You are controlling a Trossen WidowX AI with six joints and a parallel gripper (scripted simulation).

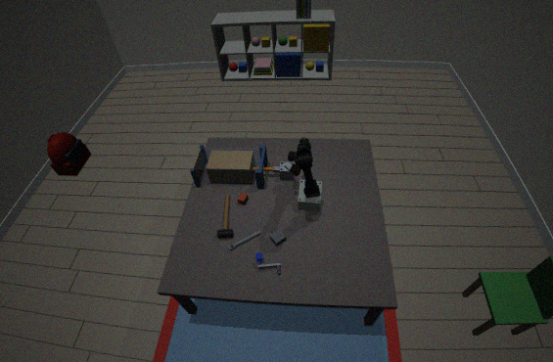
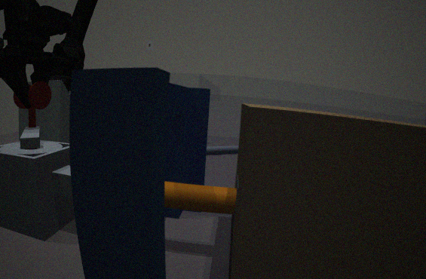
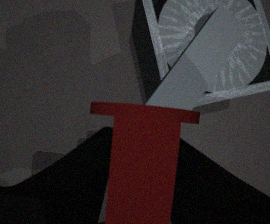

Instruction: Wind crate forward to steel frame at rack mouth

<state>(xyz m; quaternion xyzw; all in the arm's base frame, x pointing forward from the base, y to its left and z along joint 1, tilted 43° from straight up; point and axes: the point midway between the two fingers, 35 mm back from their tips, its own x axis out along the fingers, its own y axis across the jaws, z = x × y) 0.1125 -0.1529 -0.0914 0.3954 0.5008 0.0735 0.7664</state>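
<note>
The blue steel frame is 210 mm ahead of my gripper tip, 70 mm to the right of it and 30 mm below it. Round my gripper tip: red knob: 10 mm behind; then grey winch: 100 mm below, 80 mm to the right, 40 mm ahead; then grey winch handle: 30 mm below, 20 mm to the right, 10 mm ahead.
</note>
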